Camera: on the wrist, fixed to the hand. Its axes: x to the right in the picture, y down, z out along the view.
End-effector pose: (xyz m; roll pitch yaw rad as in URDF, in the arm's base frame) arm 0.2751 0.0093 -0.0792 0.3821 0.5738 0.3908
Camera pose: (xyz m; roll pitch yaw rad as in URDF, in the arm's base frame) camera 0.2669 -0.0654 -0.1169 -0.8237 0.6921 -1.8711
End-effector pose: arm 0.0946 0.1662 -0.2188 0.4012 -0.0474 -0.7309
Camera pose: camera 0.0458 0.1227 -0.2716 0.0307 0.9540 -2.3486
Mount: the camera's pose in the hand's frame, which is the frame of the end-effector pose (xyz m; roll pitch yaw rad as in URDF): -0.0098 -0.0803 -0.0229 0.0010 0.5507 -1.6480
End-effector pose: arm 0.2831 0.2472 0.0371 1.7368 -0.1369 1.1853
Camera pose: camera 0.2501 0.2612 -0.0389 3.0501 0.8532 2.6991
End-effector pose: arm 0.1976 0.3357 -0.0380 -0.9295 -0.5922 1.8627
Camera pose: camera 0.2717 0.3199 -0.0014 0.6838 -0.2718 0.0188
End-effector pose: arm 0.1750 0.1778 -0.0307 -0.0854 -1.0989 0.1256
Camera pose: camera 0.1950 0.0977 -0.0467 1.1780 0.2657 -1.0517
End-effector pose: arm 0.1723 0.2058 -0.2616 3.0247 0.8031 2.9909
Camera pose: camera 0.1571 0.1247 -0.2453 -2.2629 -0.3463 -1.9982
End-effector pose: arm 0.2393 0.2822 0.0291 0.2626 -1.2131 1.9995
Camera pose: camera 0.2891 0.3454 0.0049 1.3563 0.3212 1.1935
